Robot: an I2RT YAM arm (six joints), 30 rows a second.
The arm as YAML. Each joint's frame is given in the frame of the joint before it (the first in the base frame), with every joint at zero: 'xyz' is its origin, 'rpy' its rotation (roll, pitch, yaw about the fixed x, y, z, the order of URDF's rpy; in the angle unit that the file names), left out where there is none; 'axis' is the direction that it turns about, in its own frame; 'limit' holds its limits. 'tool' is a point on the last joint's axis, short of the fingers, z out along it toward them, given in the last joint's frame.
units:
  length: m
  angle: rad
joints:
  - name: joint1
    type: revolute
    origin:
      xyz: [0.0, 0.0, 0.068]
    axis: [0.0, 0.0, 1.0]
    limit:
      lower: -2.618
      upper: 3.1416
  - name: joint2
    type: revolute
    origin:
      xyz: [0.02, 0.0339, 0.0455]
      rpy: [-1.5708, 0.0, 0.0]
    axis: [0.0, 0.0, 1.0]
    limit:
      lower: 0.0
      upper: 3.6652
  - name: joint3
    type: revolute
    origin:
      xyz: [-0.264, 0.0, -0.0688]
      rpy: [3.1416, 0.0, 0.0]
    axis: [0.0, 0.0, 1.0]
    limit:
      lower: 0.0
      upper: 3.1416
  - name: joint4
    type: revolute
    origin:
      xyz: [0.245, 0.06, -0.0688]
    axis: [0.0, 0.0, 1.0]
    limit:
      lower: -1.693
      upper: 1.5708
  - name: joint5
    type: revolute
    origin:
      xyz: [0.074, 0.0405, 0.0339]
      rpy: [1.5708, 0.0, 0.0]
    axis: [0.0, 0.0, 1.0]
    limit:
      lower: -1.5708
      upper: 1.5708
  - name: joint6
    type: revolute
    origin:
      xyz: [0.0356, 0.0, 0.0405]
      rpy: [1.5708, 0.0, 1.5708]
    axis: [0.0, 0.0, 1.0]
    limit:
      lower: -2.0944
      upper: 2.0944
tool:
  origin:
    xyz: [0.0, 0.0, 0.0]
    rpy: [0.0, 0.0, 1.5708]
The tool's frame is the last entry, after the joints.
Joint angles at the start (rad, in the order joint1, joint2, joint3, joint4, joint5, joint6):
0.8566 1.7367 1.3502 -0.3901 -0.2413 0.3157
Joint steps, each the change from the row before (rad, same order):
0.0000 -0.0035 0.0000 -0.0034 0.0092 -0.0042
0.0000 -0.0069 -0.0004 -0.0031 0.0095 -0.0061
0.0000 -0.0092 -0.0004 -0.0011 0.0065 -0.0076
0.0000 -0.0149 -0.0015 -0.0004 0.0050 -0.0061
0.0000 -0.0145 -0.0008 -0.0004 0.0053 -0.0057
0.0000 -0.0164 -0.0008 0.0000 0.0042 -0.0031
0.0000 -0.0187 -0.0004 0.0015 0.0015 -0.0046
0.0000 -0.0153 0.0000 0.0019 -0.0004 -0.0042
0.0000 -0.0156 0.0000 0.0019 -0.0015 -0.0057
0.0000 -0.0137 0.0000 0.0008 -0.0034 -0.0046
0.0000 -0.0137 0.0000 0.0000 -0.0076 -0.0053
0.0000 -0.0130 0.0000 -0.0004 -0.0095 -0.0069
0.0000 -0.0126 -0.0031 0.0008 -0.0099 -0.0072
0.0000 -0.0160 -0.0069 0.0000 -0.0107 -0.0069
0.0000 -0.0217 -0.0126 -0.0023 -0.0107 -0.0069
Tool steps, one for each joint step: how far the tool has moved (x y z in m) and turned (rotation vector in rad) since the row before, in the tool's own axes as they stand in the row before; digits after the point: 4 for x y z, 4 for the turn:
-0.0002 0.0000 -0.0012 0.0087 -0.0029 -0.0042
-0.0005 0.0004 -0.0024 0.0080 -0.0060 -0.0069
-0.0010 0.0008 -0.0032 0.0040 -0.0091 -0.0093
-0.0015 0.0014 -0.0051 0.0011 -0.0136 -0.0089
-0.0016 0.0014 -0.0051 0.0014 -0.0140 -0.0085
-0.0019 0.0017 -0.0058 -0.0003 -0.0158 -0.0063
-0.0024 0.0021 -0.0067 -0.0039 -0.0191 -0.0085
-0.0022 0.0018 -0.0055 -0.0050 -0.0161 -0.0076
-0.0022 0.0019 -0.0056 -0.0060 -0.0161 -0.0092
-0.0019 0.0017 -0.0049 -0.0070 -0.0128 -0.0075
-0.0017 0.0018 -0.0049 -0.0108 -0.0110 -0.0081
-0.0016 0.0018 -0.0046 -0.0123 -0.0095 -0.0096
-0.0008 0.0015 -0.0040 -0.0121 -0.0073 -0.0095
0.0000 0.0015 -0.0047 -0.0125 -0.0060 -0.0090
0.0012 0.0016 -0.0058 -0.0119 -0.0039 -0.0086

